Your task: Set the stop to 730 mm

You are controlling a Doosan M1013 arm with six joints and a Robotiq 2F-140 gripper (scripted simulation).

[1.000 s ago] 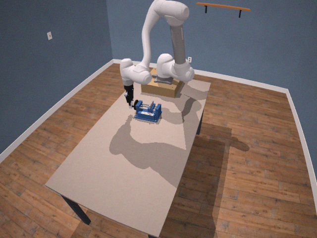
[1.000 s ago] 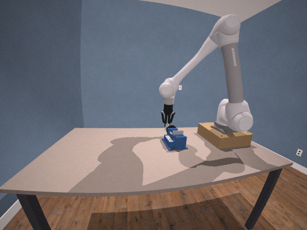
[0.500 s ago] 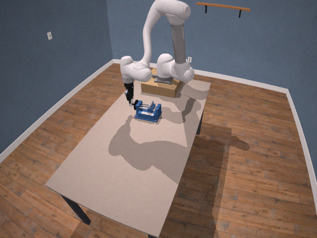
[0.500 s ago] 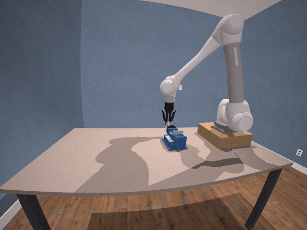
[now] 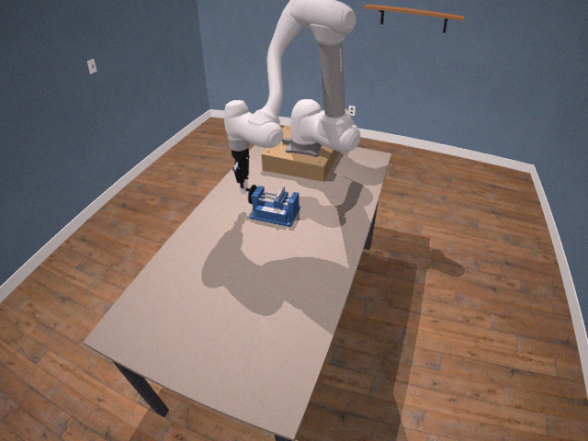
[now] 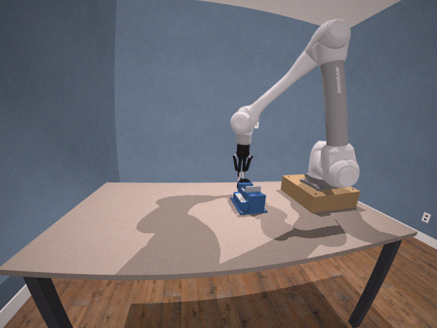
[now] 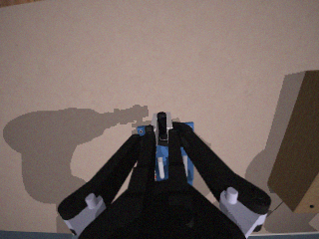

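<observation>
My gripper is now 2 cm to the right of the black handwheel and 2 cm above it. Also, from my hand: grey stop block: 1 cm ahead, 18 cm to the left, 3 cm below.
</observation>
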